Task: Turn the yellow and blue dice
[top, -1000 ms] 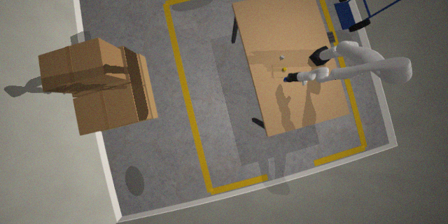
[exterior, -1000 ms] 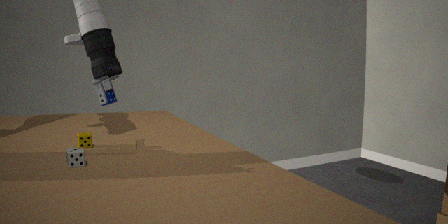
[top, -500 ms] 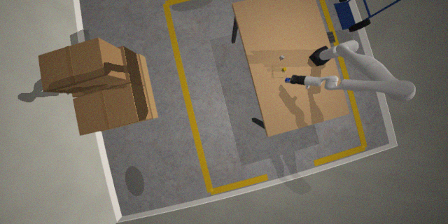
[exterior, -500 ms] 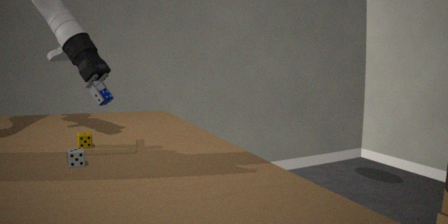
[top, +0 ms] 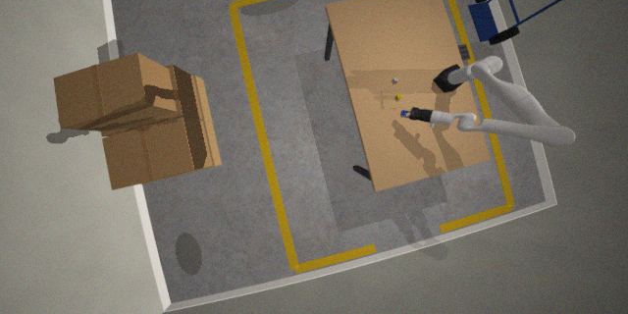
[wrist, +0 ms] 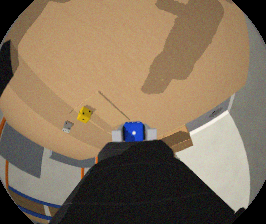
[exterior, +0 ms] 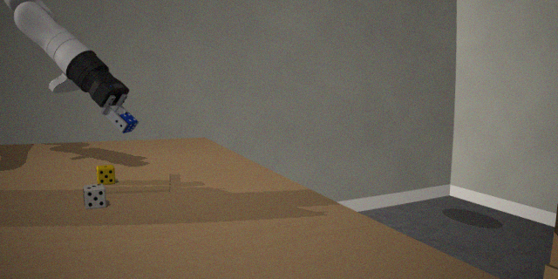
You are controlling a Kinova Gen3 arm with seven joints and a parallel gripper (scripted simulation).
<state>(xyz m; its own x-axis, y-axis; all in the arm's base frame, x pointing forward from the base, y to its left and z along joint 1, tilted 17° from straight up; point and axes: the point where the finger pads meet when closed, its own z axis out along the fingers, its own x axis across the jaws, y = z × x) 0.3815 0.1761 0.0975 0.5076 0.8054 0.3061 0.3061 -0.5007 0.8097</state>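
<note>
My hand is 2 cm short of the tan mat, 13 cm to the left of it and 10 cm above it. Round my hand: white die 3 cm behind, 26 cm to the right, 9 cm below; then yellow die 3 cm behind, 13 cm to the right, 8 cm below; then blue die right at my hand.
</note>
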